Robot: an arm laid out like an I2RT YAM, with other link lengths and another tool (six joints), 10 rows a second.
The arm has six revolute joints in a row. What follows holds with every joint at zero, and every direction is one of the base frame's. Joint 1 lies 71.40 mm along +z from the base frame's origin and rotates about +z. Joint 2 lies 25.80 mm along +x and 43.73 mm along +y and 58.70 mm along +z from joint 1 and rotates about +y. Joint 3 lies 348.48 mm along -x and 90.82 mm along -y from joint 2 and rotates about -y. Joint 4 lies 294.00 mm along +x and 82.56 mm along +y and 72.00 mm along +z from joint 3 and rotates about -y. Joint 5 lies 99.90 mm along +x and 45.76 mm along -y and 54.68 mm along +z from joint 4 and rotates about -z. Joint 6 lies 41.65 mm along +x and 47.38 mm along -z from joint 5 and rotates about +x. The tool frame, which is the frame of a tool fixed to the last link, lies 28.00 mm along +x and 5.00 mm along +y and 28.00 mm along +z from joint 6; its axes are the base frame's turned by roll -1.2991, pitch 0.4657 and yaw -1.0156 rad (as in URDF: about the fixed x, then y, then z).
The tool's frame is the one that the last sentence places.
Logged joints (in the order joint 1, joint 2, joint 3, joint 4, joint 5, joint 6), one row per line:
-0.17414, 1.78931, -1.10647, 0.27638, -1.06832, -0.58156
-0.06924, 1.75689, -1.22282, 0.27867, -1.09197, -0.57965
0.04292, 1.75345, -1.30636, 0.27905, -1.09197, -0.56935
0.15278, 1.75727, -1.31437, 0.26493, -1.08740, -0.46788
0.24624, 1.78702, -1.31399, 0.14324, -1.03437, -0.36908
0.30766, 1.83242, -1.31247, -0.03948, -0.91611, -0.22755
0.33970, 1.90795, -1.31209, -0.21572, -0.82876, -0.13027
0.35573, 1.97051, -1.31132, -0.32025, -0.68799, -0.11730
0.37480, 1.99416, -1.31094, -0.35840, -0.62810, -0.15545
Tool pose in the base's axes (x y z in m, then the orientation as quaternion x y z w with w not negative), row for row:
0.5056, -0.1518, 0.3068, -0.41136, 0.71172, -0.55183, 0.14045
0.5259, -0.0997, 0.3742, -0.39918, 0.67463, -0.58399, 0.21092
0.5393, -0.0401, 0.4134, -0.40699, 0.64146, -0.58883, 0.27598
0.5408, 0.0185, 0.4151, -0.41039, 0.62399, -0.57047, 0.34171
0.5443, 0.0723, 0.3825, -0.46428, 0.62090, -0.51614, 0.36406
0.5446, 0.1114, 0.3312, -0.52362, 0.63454, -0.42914, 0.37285
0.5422, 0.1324, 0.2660, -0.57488, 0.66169, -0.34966, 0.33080
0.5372, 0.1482, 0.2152, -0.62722, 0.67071, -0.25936, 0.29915
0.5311, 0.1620, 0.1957, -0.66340, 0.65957, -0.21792, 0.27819
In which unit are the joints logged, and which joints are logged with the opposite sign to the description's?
The joints are logged in radians. Opposite sign: joint 3, joint 5.
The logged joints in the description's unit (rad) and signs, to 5 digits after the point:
-0.17414, 1.78931, 1.10647, 0.27638, 1.06832, -0.58156
-0.06924, 1.75689, 1.22282, 0.27867, 1.09197, -0.57965
0.04292, 1.75345, 1.30636, 0.27905, 1.09197, -0.56935
0.15278, 1.75727, 1.31437, 0.26493, 1.08740, -0.46788
0.24624, 1.78702, 1.31399, 0.14324, 1.03437, -0.36908
0.30766, 1.83242, 1.31247, -0.03948, 0.91611, -0.22755
0.33970, 1.90795, 1.31209, -0.21572, 0.82876, -0.13027
0.35573, 1.97051, 1.31132, -0.32025, 0.68799, -0.11730
0.37480, 1.99416, 1.31094, -0.35840, 0.62810, -0.15545

